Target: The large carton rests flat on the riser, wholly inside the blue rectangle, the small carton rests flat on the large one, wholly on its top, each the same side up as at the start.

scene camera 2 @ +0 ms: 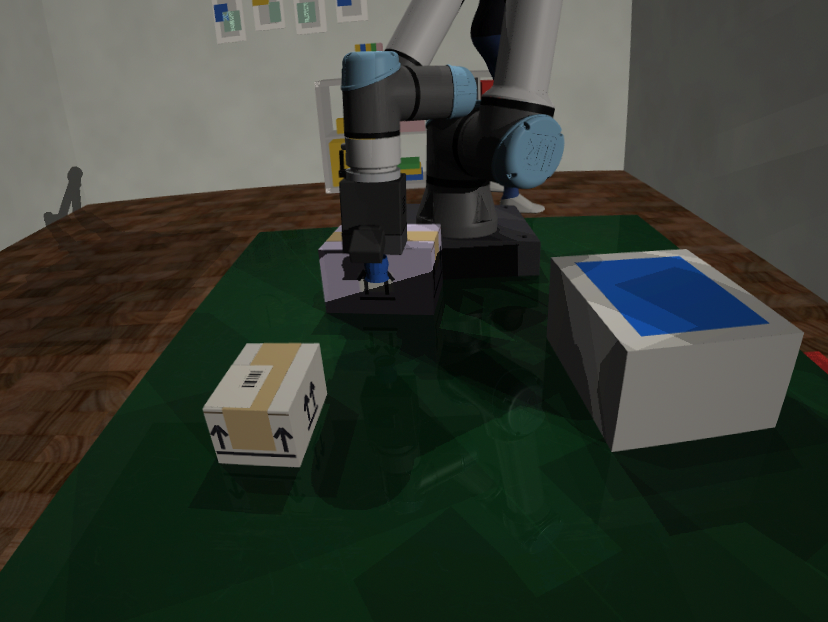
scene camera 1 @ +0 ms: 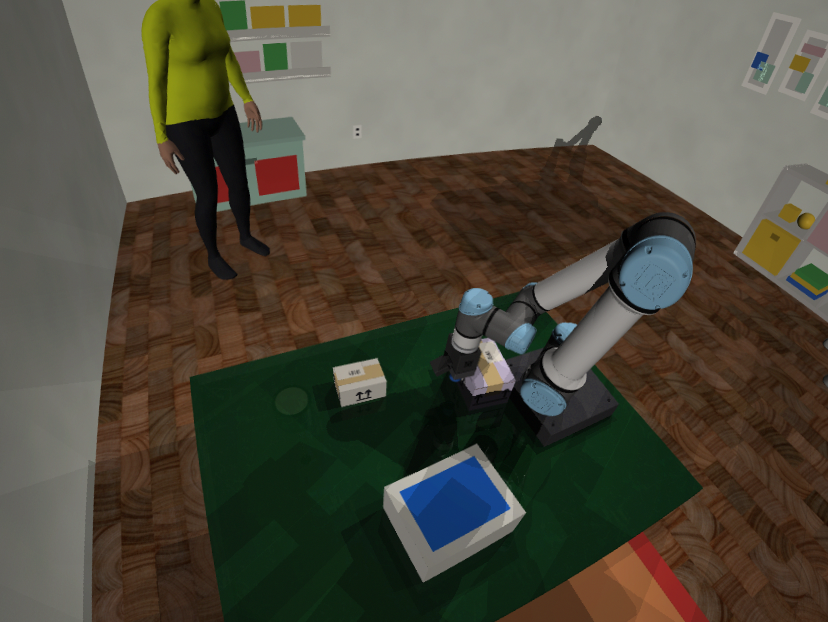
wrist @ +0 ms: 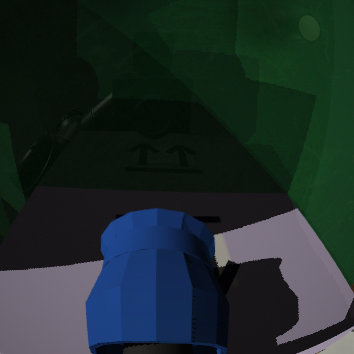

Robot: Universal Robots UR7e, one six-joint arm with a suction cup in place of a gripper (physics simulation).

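Observation:
The large carton (scene camera 1: 493, 378) (scene camera 2: 334, 281) (wrist: 302, 245), lilac with tan tape, stands upright on the green mat beside the arm's base. My gripper (scene camera 1: 455, 376) (scene camera 2: 376, 269) (wrist: 157, 217), a blue suction cup pointing down, is low in front of the carton's arrow-marked side, overlapping the arrows in scene camera 2. It holds nothing; whether it touches that side I cannot tell. The small carton (scene camera 1: 361, 384) (scene camera 2: 261, 395), white with tan tape, stands upright on the mat, apart from the large one. The white riser (scene camera 1: 394, 493) (scene camera 2: 696, 384) bears the blue rectangle (scene camera 1: 455, 502) (scene camera 2: 669, 294), with no carton on it.
The arm's dark base (scene camera 1: 575, 421) (scene camera 2: 485, 261) stands close beside the large carton on the green mat (scene camera 1: 261, 468) (scene camera 2: 468, 569). A person (scene camera 1: 190, 73) in a yellow top stands on the wooden floor beyond the mat. A pale round spot (scene camera 1: 291, 401) (wrist: 309, 28) shows on the mat.

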